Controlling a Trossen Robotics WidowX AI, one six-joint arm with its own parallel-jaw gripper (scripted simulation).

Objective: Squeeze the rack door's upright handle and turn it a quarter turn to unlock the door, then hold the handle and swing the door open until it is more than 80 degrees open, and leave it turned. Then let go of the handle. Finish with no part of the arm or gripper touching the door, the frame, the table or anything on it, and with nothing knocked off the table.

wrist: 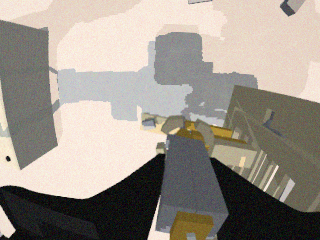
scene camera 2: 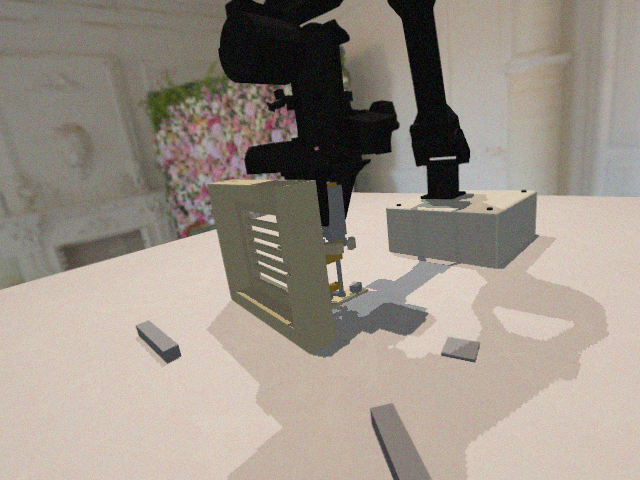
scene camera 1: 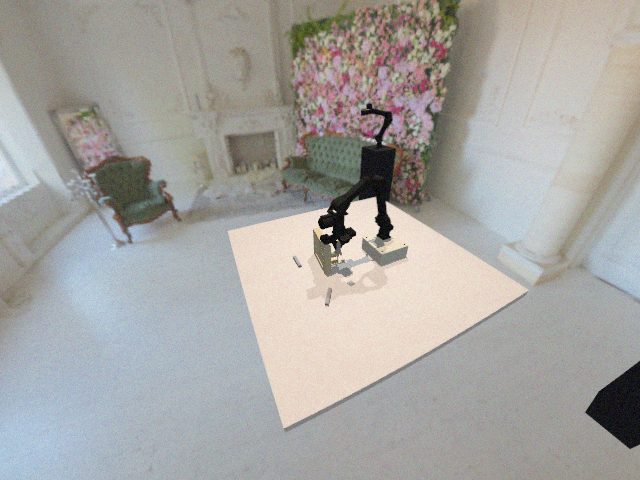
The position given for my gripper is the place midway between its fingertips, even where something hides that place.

I see my gripper (scene camera 2: 333,223) and a rack frame (scene camera 2: 308,323).
My gripper also shows in the wrist view (wrist: 185,161). The rack frame also shows in the wrist view (wrist: 289,119).
